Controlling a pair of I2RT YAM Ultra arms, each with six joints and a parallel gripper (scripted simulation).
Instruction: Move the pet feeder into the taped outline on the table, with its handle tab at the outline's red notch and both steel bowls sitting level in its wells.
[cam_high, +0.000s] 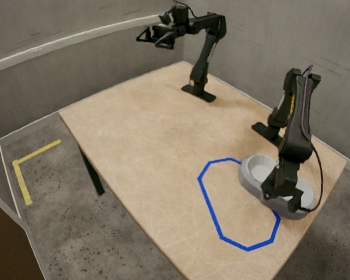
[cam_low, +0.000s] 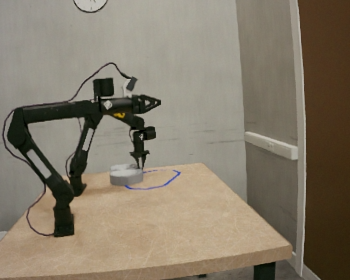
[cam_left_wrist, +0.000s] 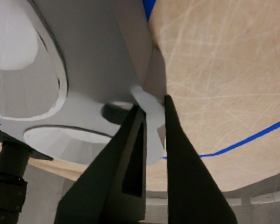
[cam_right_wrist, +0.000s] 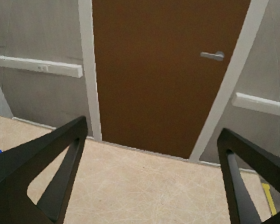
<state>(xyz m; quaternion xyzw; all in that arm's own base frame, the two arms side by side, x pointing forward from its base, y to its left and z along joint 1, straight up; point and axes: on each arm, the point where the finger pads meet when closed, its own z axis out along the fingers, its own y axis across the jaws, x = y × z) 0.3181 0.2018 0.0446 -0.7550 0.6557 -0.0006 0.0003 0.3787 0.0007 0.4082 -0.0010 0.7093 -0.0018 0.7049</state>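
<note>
Right now the pet feeder is 80 mm behind my left hand and 20 mm below it. Round my left hand: steel bowl 100 mm behind, 70 mm to the left, 10 mm below; then blue taped outline 80 mm to the right, 50 mm ahead, 40 mm below.
</note>
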